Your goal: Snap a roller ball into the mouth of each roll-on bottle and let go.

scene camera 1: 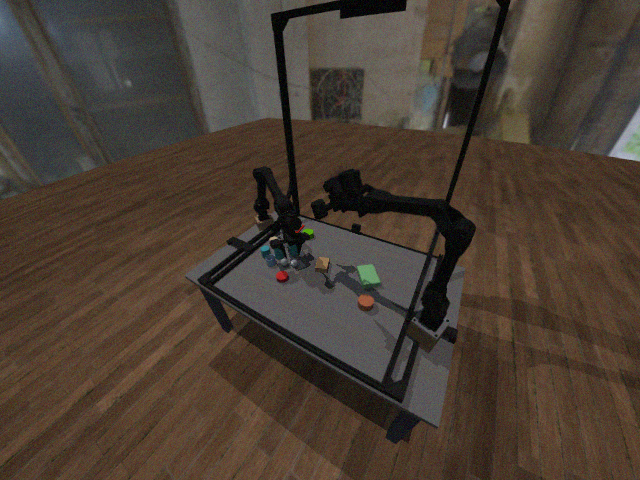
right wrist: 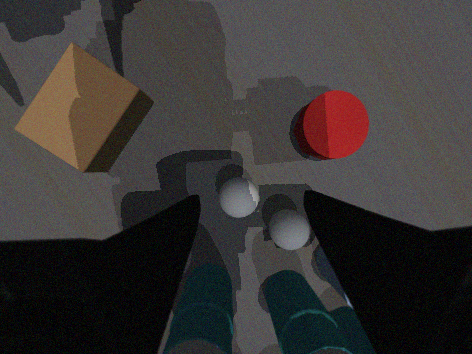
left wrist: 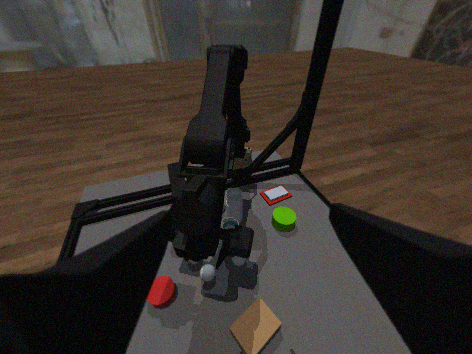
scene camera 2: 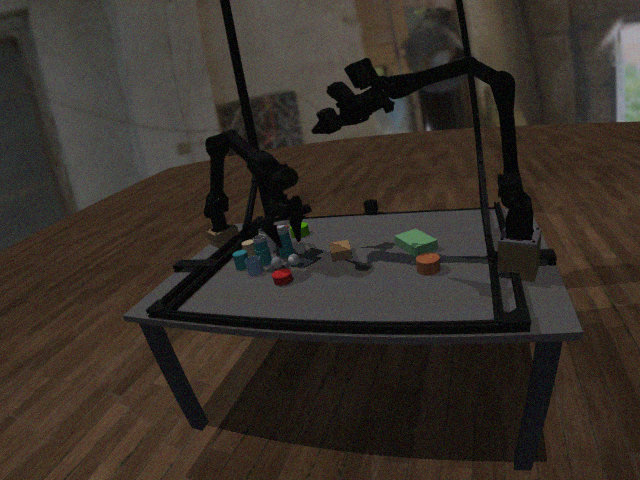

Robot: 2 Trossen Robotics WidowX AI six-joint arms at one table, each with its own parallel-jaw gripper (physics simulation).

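Frame: origin at the left arm's base, x ahead, y left, z up, level; centimetres.
Seen in the pictures: left gripper, between the fingertips: (left wrist: 250,214) (scene camera 2: 322,128); right gripper, between the fingertips: (scene camera 1: 292,256) (right wrist: 251,199) (left wrist: 202,263) (scene camera 2: 290,244); left arm's base, origin of its link: (scene camera 1: 431,320) (scene camera 2: 520,234); right arm's base, origin of its link: (scene camera 1: 263,217) (left wrist: 237,152) (scene camera 2: 220,228).
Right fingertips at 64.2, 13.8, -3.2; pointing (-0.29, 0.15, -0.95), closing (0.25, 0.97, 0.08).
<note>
Pixels of each thing's top centre, then the offset from my right fingertips to it, as dx, dy, dz.
- clear bottle, centre of its top: (left wrist: 234,192) +17.6, -7.2, +3.6
- third ball, centre of its top: (left wrist: 238,254) (scene camera 2: 299,243) +3.8, -7.9, -3.4
- red disc, centre of its top: (right wrist: 336,124) (left wrist: 160,289) (scene camera 2: 281,273) (scene camera 1: 281,275) -3.1, +9.0, -4.4
- wooden block, centre of its top: (right wrist: 76,108) (left wrist: 255,325) (scene camera 2: 339,245) (scene camera 1: 322,262) -10.0, -10.5, -4.0
- blue cup, centre of its top: (scene camera 2: 252,259) (scene camera 1: 270,257) +10.0, +7.4, -2.5
- teal cylinder, centre of its top: (scene camera 2: 239,252) (scene camera 1: 264,248) +17.3, +6.0, -1.9
- lime disc, centre of its top: (left wrist: 284,215) (scene camera 2: 298,225) +15.1, -21.2, -3.5
- green block, centre of its top: (scene camera 2: 415,237) (scene camera 1: 368,273) -30.5, -21.1, -4.0
- orange disc, centre of its top: (scene camera 2: 427,257) (scene camera 1: 366,300) -39.8, -8.5, -3.5
Two teal bottles (scene camera 2: 262,254) (scene camera 2: 285,245) stand upright at the left; they also show at the bottom of the right wrist view (right wrist: 202,307) (right wrist: 305,310). Their mouths are mostly hidden. A clear bottle (left wrist: 234,202) stands behind, partly hidden. Two white balls (right wrist: 239,197) (right wrist: 290,229) (scene camera 2: 293,259) (scene camera 2: 276,262) lie on the table in front of the bottles. A third ball (scene camera 2: 301,247) shows beside a right fingertip in scene camera 2. My right gripper (right wrist: 251,199) (scene camera 2: 289,243) is open and empty, pointing down above the balls. My left gripper (scene camera 1: 319,208) (scene camera 2: 323,127) is open and empty, high over the table.
A red disc (scene camera 2: 282,277) (right wrist: 345,125) and a wooden block (scene camera 2: 340,250) (right wrist: 75,107) lie near the balls. A blue cup (scene camera 2: 254,266) and teal cylinder (scene camera 2: 239,260) stand left of the bottles. A lime disc (left wrist: 284,218) is behind. A green block (scene camera 2: 416,241) and orange disc (scene camera 2: 428,264) lie right.
</note>
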